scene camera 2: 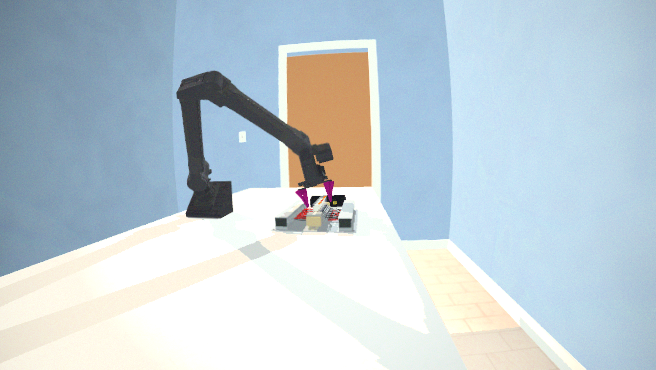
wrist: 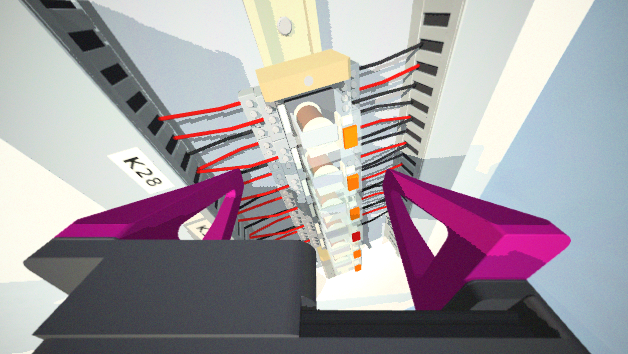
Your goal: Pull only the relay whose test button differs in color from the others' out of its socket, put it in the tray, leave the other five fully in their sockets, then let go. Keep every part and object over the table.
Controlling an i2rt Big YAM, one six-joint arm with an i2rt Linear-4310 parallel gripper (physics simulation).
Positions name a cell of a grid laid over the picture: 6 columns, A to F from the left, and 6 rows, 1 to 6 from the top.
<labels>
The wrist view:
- my gripper: C4
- relay: D3
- relay: D4
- relay: D4
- wire duct: A3
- wire duct: E1
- end block: C2
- panel: B2
</labels>
